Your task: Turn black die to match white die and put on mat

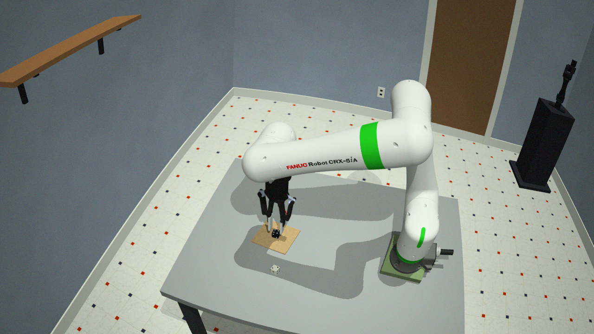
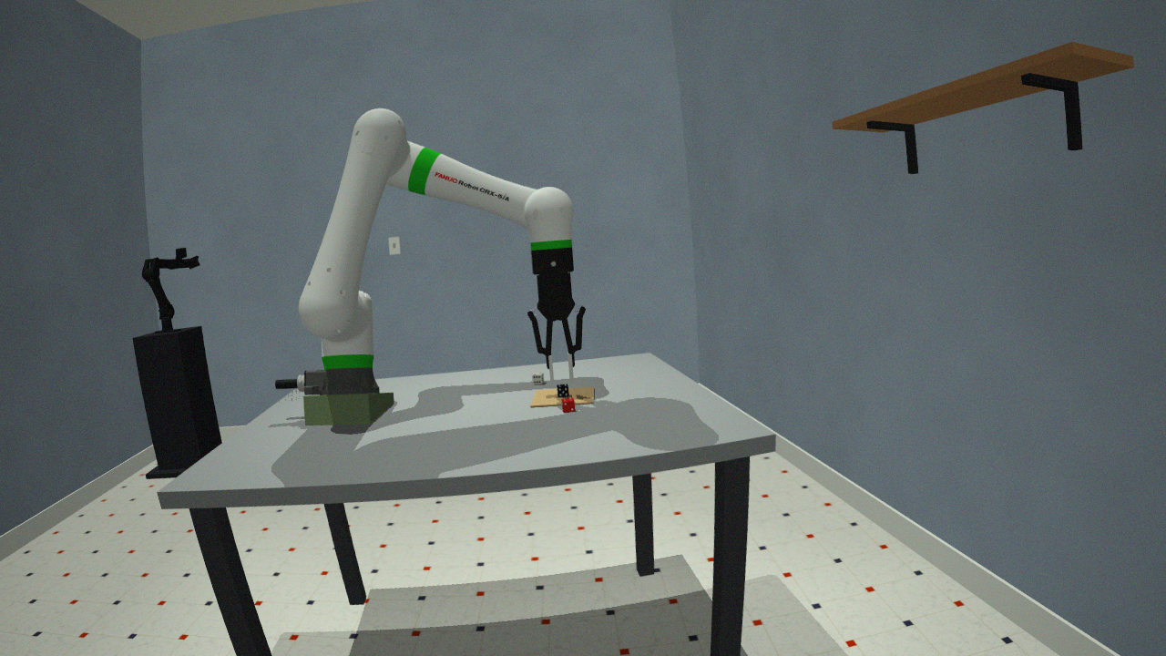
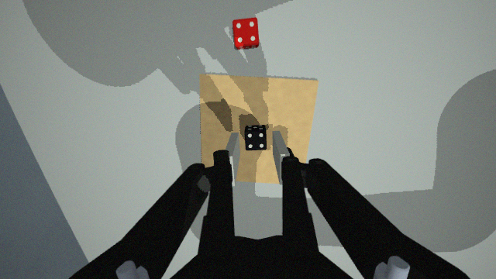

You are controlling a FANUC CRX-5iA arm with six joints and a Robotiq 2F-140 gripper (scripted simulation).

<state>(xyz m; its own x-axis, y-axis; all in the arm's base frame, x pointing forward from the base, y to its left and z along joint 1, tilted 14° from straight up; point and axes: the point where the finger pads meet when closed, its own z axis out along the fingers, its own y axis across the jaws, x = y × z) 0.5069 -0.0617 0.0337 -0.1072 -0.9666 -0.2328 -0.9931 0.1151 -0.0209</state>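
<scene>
Right now my hand is 5 cm above the black die. Also, from my hand: white die (17 cm to the left, 6 cm below, 4 cm behind); tan mat (7 cm below); red die (11 cm to the right, 6 cm below, 1 cm behind).
</scene>
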